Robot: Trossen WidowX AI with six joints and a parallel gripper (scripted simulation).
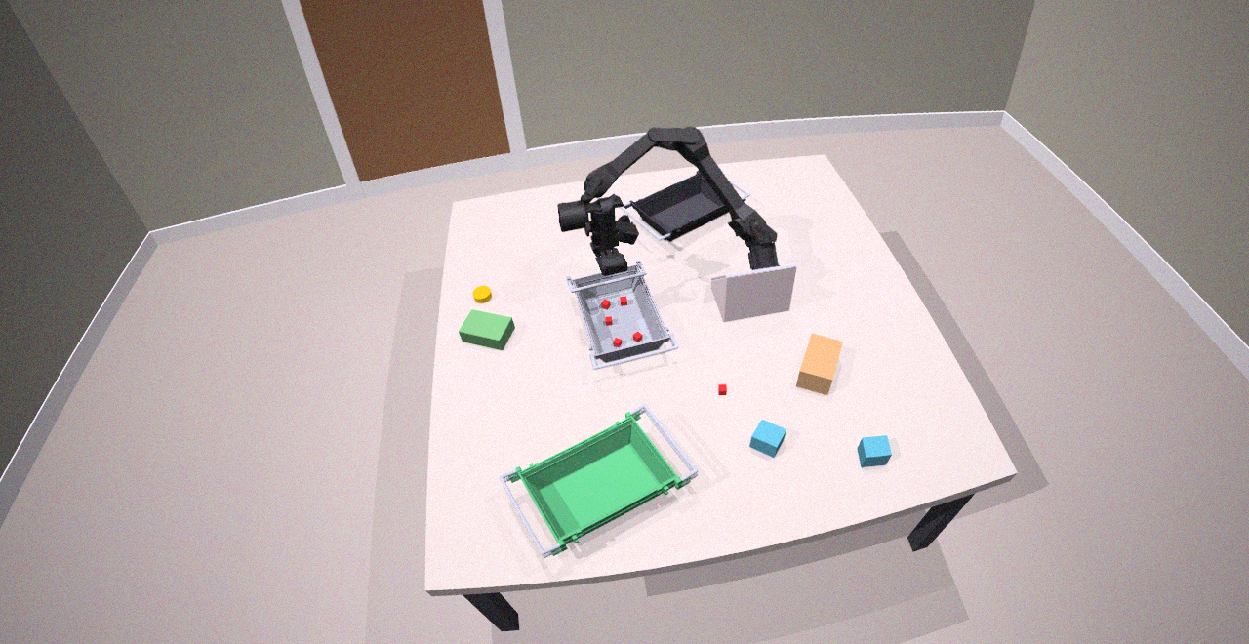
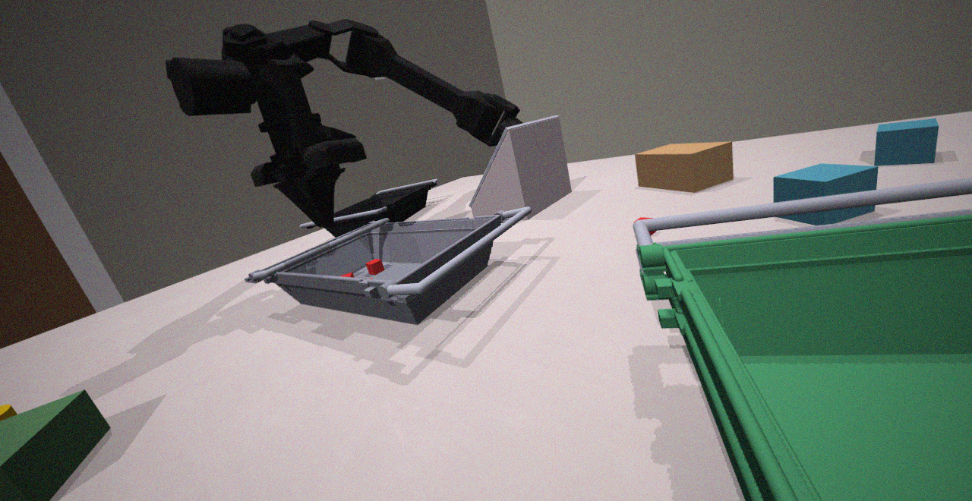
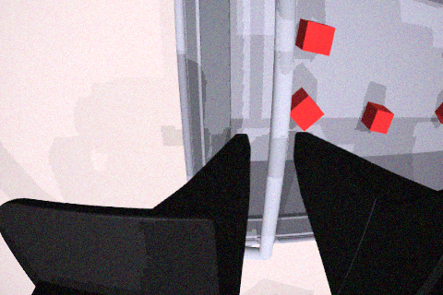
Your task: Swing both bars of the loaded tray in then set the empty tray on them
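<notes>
The black tray lies 320 mm to the right of my gripper tip, 230 mm behind it and 40 mm below it. The rest, counted from my gripper tip: red block: 330 mm to the left, 250 mm behind, 80 mm below; then yellow disc: 350 mm ahead, 80 mm below, 40 mm to the right; then green block: 310 mm ahead, 100 mm to the left, 70 mm below.
</notes>
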